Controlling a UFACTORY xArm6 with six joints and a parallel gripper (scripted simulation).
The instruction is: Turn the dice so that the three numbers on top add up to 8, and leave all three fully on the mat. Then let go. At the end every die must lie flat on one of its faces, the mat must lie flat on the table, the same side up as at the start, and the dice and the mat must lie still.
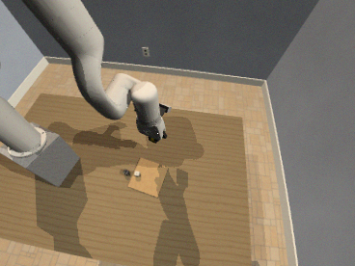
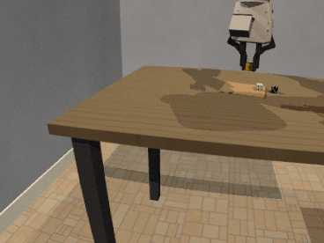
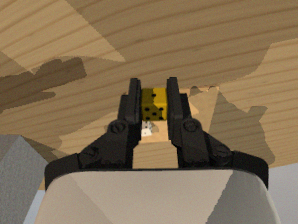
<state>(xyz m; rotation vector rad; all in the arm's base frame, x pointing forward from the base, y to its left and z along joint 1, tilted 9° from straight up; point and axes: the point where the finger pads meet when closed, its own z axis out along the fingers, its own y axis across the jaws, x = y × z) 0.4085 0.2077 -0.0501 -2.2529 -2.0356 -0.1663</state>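
Now: hand 10 mm to the left of the yellow die and 10 mm above it. Round my hand: black die: 160 mm to the right, 100 mm below, 80 mm behind; tan mat: 140 mm to the right, 110 mm below, 20 mm ahead; white die: 150 mm to the right, 100 mm below, 30 mm behind.
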